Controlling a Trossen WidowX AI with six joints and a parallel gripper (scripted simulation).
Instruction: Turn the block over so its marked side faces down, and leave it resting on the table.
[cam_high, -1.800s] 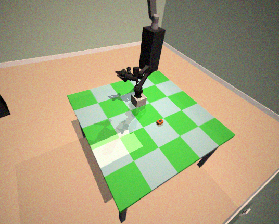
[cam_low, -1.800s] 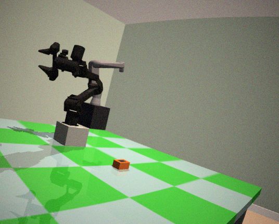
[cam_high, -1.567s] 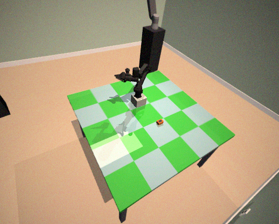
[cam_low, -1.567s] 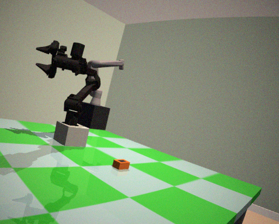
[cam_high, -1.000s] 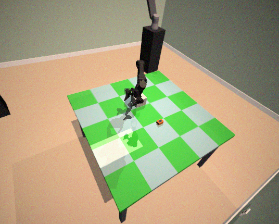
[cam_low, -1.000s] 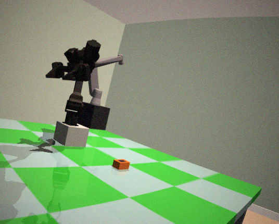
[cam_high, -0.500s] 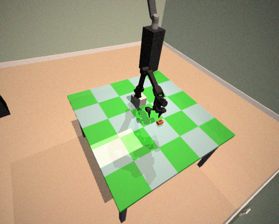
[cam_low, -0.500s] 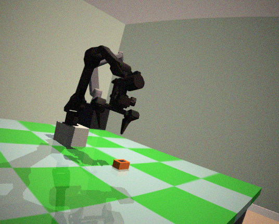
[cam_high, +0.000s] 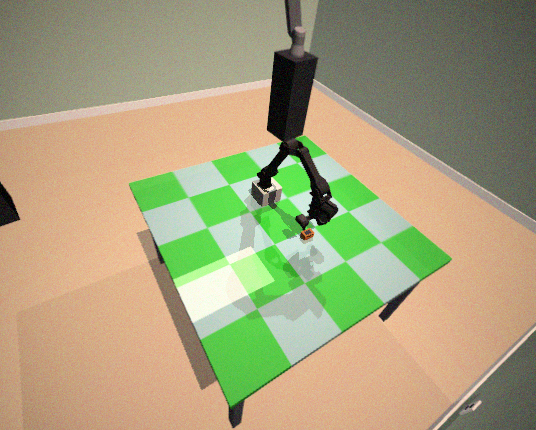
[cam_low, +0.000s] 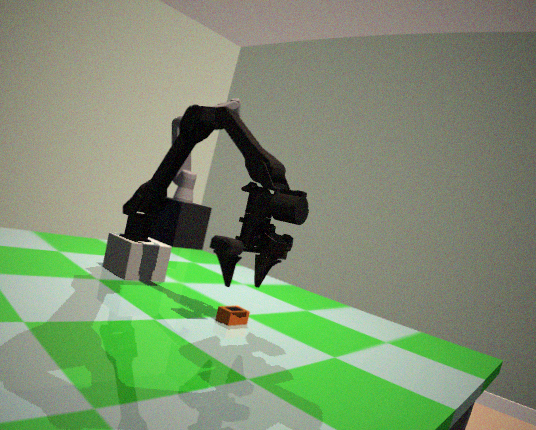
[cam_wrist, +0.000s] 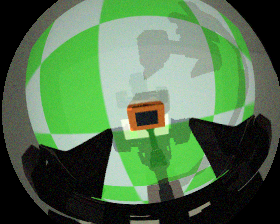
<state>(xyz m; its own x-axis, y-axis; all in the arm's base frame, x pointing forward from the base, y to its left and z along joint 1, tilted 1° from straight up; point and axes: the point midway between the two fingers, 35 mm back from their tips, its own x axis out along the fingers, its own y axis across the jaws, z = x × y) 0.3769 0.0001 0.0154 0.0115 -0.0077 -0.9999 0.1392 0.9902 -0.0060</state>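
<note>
The block lies 10 mm behind my gripper tip and 60 mm below it.
</note>
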